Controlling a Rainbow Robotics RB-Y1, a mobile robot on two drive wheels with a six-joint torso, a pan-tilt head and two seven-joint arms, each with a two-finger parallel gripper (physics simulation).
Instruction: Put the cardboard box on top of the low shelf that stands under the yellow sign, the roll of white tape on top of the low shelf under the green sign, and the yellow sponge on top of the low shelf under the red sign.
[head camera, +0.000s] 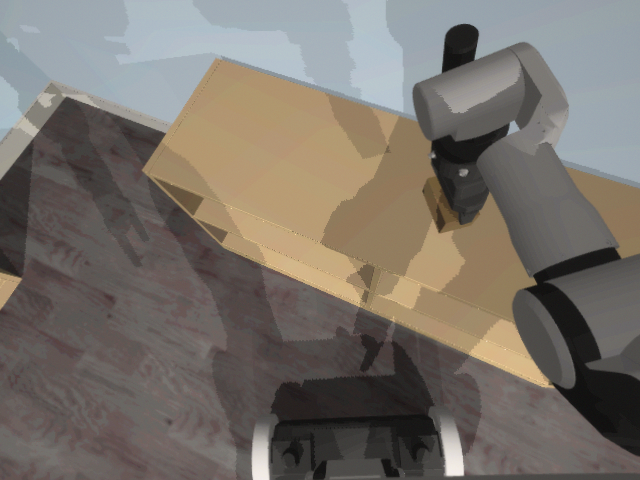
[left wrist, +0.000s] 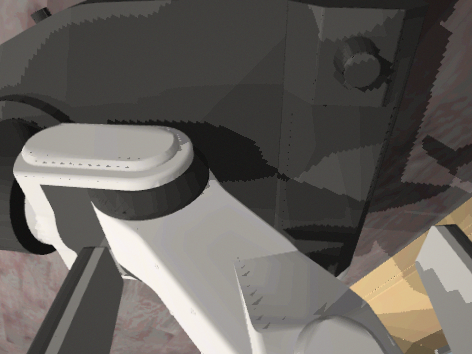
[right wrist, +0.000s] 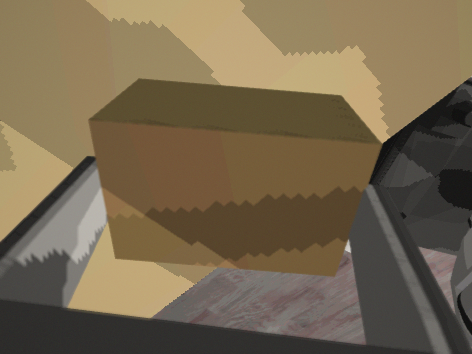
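Where they show: left gripper, fingertip midpoint: (left wrist: 269, 256); right gripper, fingertip midpoint: (head camera: 454, 197) (right wrist: 231, 189); robot's base at its link origin: (head camera: 354, 440).
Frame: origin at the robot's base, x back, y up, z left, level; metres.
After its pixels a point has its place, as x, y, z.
The brown cardboard box (head camera: 450, 223) @(-0.442, 0.761, -0.194) (right wrist: 235, 185) @(-0.491, 0.768, -0.216) is between the fingers of my right gripper (head camera: 458, 207) @(-0.491, 0.760, -0.209) (right wrist: 231, 189) @(-0.491, 0.760, -0.209), which is shut on it. In the head view the box is over the tan top of a long low shelf (head camera: 258, 139) @(-0.754, 0.610, 0.175) (left wrist: 405, 305) @(-0.295, 0.079, -0.516) (right wrist: 300, 25) @(-0.460, 0.610, -0.259); the gap below it is hard to judge. My left gripper (left wrist: 269, 256) @(0.080, 0.503, 0.210) is open and empty, its two fingers wide apart at the lower left and lower right of the left wrist view. The signs, the roll of white tape and the yellow sponge do not show in these views.
The low shelf has open front compartments facing my base (head camera: 356, 439) @(-0.033, 0.192, -0.008). Wood floor (head camera: 103, 330) @(-0.405, 0.000, 0.906) lies in front and to the left. A tan furniture corner (head camera: 7, 287) @(-0.589, 0.035, 1.287) shows at the left edge. Pale skirting (head camera: 116, 110) @(-1.373, 0.047, 0.958) runs behind the floor at the upper left.
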